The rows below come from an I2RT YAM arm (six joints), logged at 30 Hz.
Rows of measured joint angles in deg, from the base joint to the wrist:
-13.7, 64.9, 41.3, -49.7, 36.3, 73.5
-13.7, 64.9, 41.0, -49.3, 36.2, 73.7
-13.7, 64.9, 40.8, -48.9, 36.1, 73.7
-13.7, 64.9, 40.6, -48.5, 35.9, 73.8
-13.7, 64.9, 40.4, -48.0, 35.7, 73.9
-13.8, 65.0, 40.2, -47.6, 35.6, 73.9
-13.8, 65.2, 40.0, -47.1, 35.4, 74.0
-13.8, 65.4, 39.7, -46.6, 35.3, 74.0
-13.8, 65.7, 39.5, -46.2, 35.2, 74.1
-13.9, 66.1, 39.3, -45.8, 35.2, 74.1
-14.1, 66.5, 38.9, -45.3, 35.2, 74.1
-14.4, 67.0, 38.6, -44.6, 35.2, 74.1
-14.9, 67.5, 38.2, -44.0, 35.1, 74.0
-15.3, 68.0, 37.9, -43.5, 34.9, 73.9
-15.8, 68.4, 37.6, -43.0, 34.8, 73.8
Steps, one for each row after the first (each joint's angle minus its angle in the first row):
0.0, 0.0, -0.3, 0.4, -0.1, 0.2
0.0, 0.0, -0.5, 0.8, -0.2, 0.2
0.0, 0.0, -0.7, 1.2, -0.4, 0.3
0.0, 0.0, -0.9, 1.7, -0.6, 0.4
-0.1, 0.1, -1.1, 2.1, -0.7, 0.4
-0.1, 0.3, -1.3, 2.6, -0.9, 0.5
-0.1, 0.5, -1.6, 3.1, -1.0, 0.5
-0.1, 0.8, -1.8, 3.5, -1.1, 0.6
-0.2, 1.2, -2.0, 3.9, -1.1, 0.6
-0.4, 1.6, -2.4, 4.4, -1.1, 0.6
-0.7, 2.1, -2.7, 5.1, -1.1, 0.6
-1.2, 2.6, -3.1, 5.7, -1.2, 0.5
-1.6, 3.1, -3.4, 6.2, -1.4, 0.4
-2.1, 3.5, -3.7, 6.7, -1.5, 0.3

